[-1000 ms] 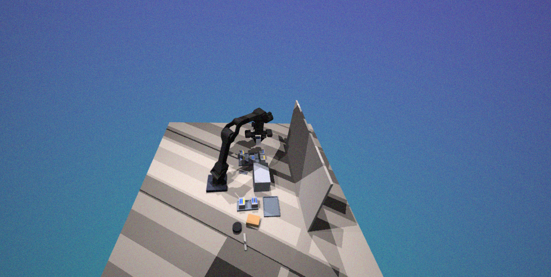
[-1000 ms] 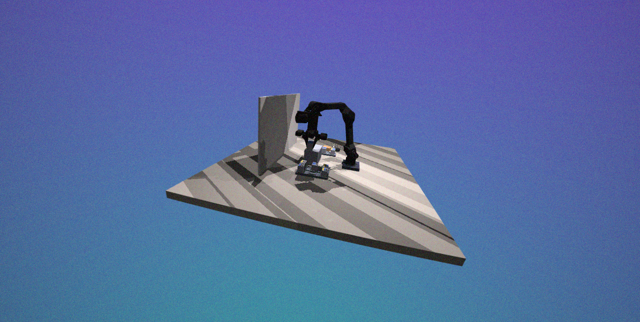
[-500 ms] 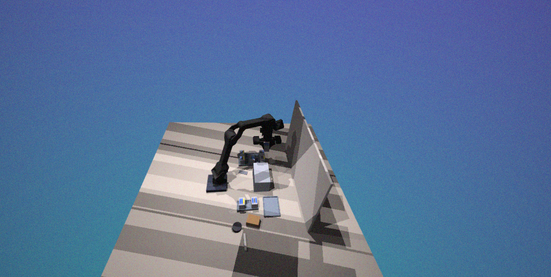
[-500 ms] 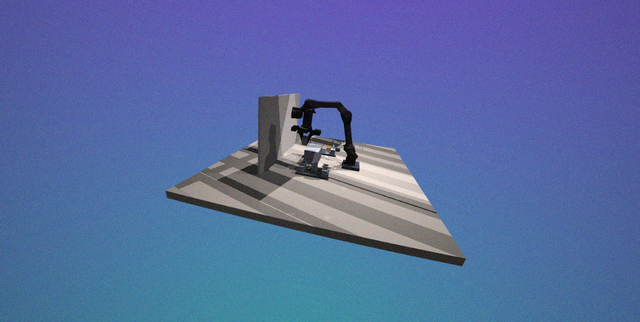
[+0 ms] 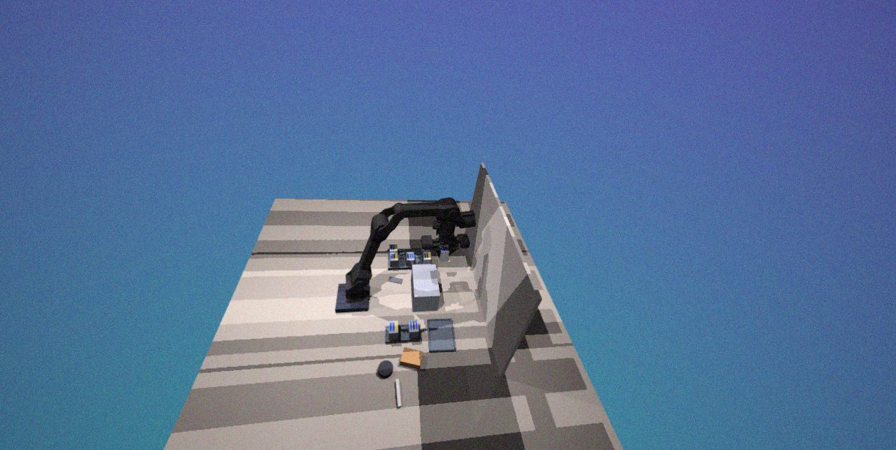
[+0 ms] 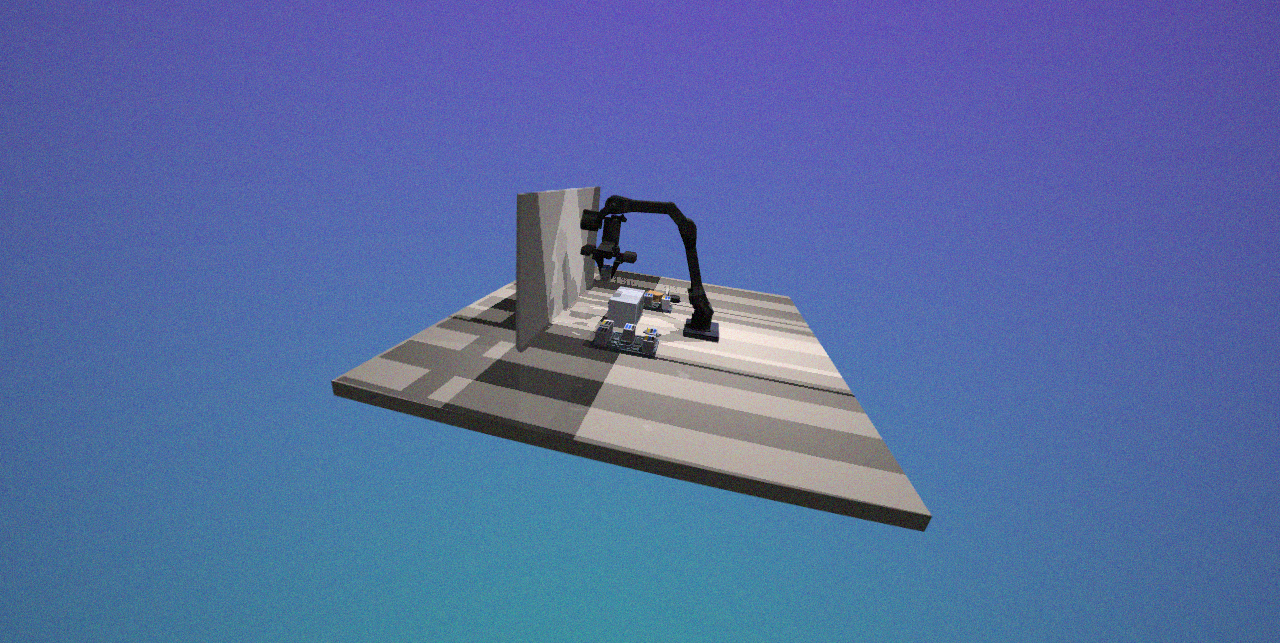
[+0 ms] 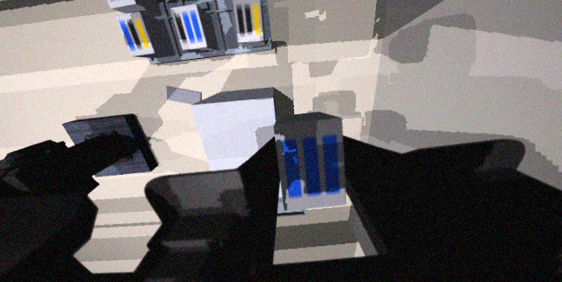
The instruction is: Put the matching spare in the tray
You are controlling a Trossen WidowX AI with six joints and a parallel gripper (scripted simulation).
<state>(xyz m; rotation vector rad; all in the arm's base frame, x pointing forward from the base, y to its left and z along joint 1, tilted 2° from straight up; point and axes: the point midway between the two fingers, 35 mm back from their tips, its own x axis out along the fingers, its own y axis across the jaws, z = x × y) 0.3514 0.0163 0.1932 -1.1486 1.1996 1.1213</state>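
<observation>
Now: gripper tip 24 cm to the left of the blue-grey tray, 17 cm above it and 5 cm past it. From my gripper tip the other things lie so: grey wall panel: 17 cm ahead, 8 cm to the right, 5 cm above; pale grey box: 12 cm below, 8 cm behind, 4 cm to the right; brown block: 31 cm to the right, 17 cm behind, 16 cm below.
</observation>
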